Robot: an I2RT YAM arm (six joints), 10 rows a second.
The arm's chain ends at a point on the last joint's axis. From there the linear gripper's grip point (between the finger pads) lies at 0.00 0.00 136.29 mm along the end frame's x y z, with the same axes.
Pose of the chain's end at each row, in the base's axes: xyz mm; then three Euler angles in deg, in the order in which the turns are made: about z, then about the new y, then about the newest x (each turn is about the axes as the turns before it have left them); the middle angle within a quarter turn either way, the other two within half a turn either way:
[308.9 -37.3 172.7 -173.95 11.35 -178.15]
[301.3 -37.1 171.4 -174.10 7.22 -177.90]
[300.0 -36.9 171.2 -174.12 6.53 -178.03]
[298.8 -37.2 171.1 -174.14 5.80 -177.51]
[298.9 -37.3 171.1 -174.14 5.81 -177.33]
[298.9 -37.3 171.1 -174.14 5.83 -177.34]
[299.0 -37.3 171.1 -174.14 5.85 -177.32]
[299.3 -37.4 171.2 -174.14 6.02 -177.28]
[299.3 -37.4 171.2 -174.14 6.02 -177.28]
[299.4 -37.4 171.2 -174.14 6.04 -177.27]
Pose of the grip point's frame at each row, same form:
[336.0 -38.8 39.1 -173.95 11.35 -178.15]
[318.8 -40.3 36.3 -174.10 7.22 -177.90]
[315.9 -40.0 35.9 -174.12 6.53 -178.03]
[313.1 -41.7 35.6 -174.14 5.80 -177.51]
[313.3 -42.2 35.7 -174.14 5.81 -177.33]
[313.3 -42.2 35.7 -174.14 5.83 -177.34]
[313.5 -42.2 35.7 -174.14 5.85 -177.32]
[314.2 -42.4 35.8 -174.14 6.02 -177.28]
[314.2 -42.4 35.8 -174.14 6.02 -177.28]
[314.3 -42.4 35.8 -174.14 6.04 -177.27]

